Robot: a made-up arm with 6 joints. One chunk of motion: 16 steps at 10 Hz.
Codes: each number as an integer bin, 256 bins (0 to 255) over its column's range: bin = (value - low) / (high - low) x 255, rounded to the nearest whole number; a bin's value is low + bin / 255 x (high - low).
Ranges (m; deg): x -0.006..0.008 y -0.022..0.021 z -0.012..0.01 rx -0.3..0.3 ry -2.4..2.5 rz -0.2..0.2
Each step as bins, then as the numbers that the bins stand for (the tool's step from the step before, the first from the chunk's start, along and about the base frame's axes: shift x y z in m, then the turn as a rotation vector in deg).
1 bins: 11 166 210 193 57 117
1 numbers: -0.00540 0.00599 0.00612 0.154 -1.305 -0.016
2 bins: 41 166 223 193 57 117
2 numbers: -0.00375 0.00599 0.00724 0.154 -1.305 -0.016
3 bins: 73 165 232 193 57 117
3 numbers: -0.00199 0.00582 0.00802 0.154 -1.305 -0.016
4 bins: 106 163 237 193 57 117
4 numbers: -0.00018 0.00549 0.00845 0.154 -1.305 -0.016
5 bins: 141 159 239 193 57 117
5 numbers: 0.00174 0.00481 0.00862 0.154 -1.305 -0.016
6 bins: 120 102 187 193 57 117
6 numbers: 0.00059 -0.00480 0.00413 0.154 -1.305 -0.016
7 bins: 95 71 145 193 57 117
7 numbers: -0.00078 -0.01003 0.00051 0.154 -1.305 -0.016
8 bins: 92 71 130 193 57 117
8 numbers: -0.00095 -0.01003 -0.00078 0.154 -1.305 -0.016
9 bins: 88 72 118 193 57 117
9 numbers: -0.00117 -0.00986 -0.00182 0.154 -1.305 -0.016
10 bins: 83 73 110 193 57 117
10 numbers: -0.00144 -0.00969 -0.00251 0.154 -1.305 -0.016
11 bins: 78 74 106 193 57 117
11 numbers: -0.00172 -0.00952 -0.00285 0.154 -1.305 -0.016
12 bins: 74 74 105 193 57 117
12 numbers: -0.00194 -0.00952 -0.00294 0.154 -1.305 -0.016
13 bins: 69 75 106 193 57 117
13 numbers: -0.00221 -0.00935 -0.00285 0.154 -1.305 -0.016
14 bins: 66 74 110 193 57 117
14 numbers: -0.00238 -0.00952 -0.00251 0.154 -1.305 -0.016
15 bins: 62 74 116 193 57 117
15 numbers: -0.00260 -0.00952 -0.00199 0.154 -1.305 -0.016
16 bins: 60 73 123 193 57 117
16 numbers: -0.00271 -0.00969 -0.00139 0.154 -1.305 -0.016
